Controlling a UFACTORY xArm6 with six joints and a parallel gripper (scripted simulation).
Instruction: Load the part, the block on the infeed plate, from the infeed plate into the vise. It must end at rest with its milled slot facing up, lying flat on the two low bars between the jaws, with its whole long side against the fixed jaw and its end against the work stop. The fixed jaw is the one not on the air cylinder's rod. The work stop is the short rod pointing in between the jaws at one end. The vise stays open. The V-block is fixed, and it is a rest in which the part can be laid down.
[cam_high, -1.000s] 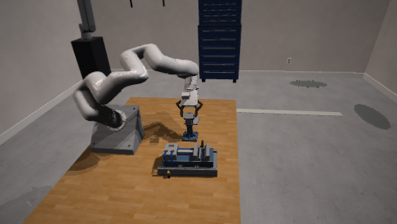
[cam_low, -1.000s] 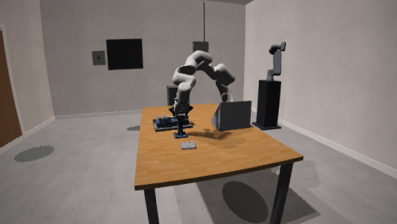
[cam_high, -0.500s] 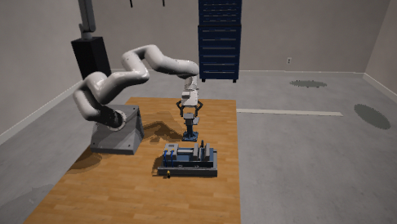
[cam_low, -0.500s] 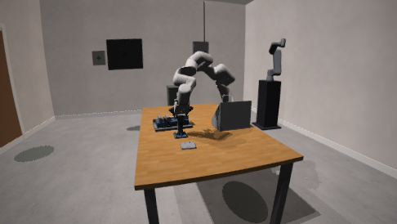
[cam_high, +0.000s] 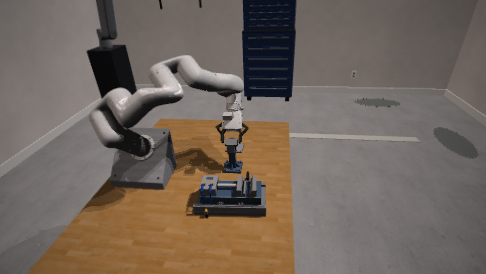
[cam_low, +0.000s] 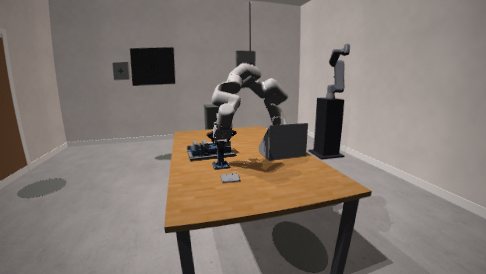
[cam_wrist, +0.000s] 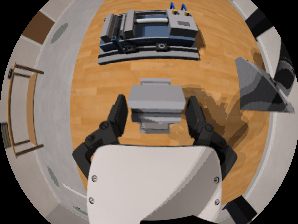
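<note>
Right now the part is right at my hand. From my hand the other things lie so: air cylinder 5 cm behind, 24 cm to the right, 8 cm below; air cylinder rod 3 cm ahead, 23 cm to the right, 8 cm below.
</note>
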